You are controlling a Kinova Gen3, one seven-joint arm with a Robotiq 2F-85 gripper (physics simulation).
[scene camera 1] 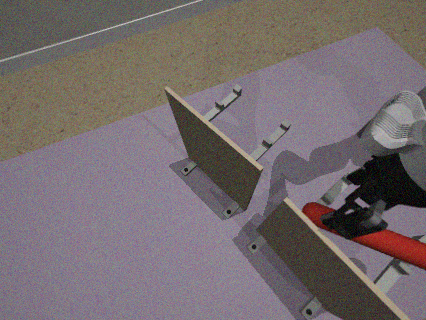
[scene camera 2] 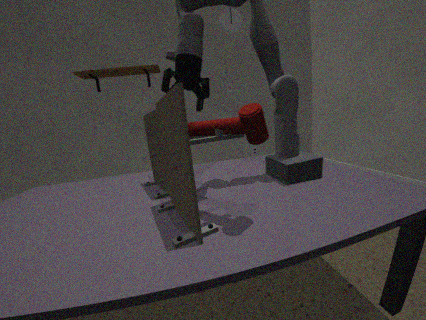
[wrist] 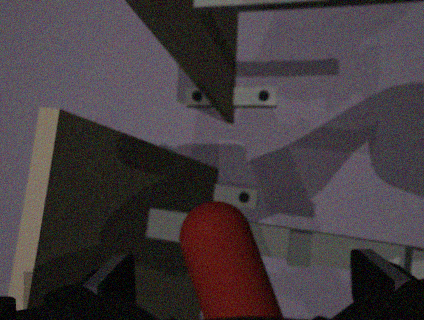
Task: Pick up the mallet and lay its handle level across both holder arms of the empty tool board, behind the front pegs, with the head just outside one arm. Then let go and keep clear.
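Pixels of known places: gripper, fingertip midpoint: (scene camera 1: 339,200) (wrist: 241,275); arm's base, link origin: (scene camera 2: 286,155).
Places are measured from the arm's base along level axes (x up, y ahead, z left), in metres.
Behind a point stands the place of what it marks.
Observation:
The red mallet (scene camera 1: 392,243) {x 0.177, y 0.382, z 0.178 m} (scene camera 2: 253,124) {x 0.159, y 0.322, z 0.289 m} (wrist: 225,265) {x 0.178, y 0.441, z 0.092 m} lies with its handle across the holder arms of the nearer tool board (scene camera 1: 325,265) {x 0.175, y 0.494, z 0.158 m} (scene camera 2: 175,160) {x 0.090, y 0.486, z 0.194 m} (wrist: 115,200) {x 0.190, y 0.503, z 0.080 m}. Its head hangs at the right in scene camera 2. The empty tool board (scene camera 1: 215,145) {x 0.185, y 0.551, z -0.110 m} (scene camera 2: 151,145) {x 0.101, y 0.569, z -0.169 m} (wrist: 212,45) {x 0.059, y 0.524, z -0.049 m} stands beyond, with two bare pegged arms, one (scene camera 1: 223,104) {x 0.140, y 0.474, z -0.221 m} farther back and one (scene camera 1: 270,142) {x 0.142, y 0.434, z -0.081 m} closer. My gripper (scene camera 1: 356,219) (scene camera 2: 183,98) (wrist: 241,275) {x 0.216, y 0.431, z 0.085 m} is open above the handle, near its free end. In the wrist view the handle shows between the spread fingers, left of centre, with nothing gripped.
Both boards stand upright on the lilac table (scene camera 1: 90,210) {x -0.089, y 0.930, z -0.228 m} (scene camera 2: 90,250) {x -0.090, y 0.719, z 0.218 m}, with a narrow gap between their near corners. The mallet board's top edge rises close beside my gripper. The arm's grey base block (scene camera 2: 294,168) {x -0.026, y 0.052, z 0.109 m} stands at the back right. A wooden shelf (scene camera 2: 117,71) shows at the wall.

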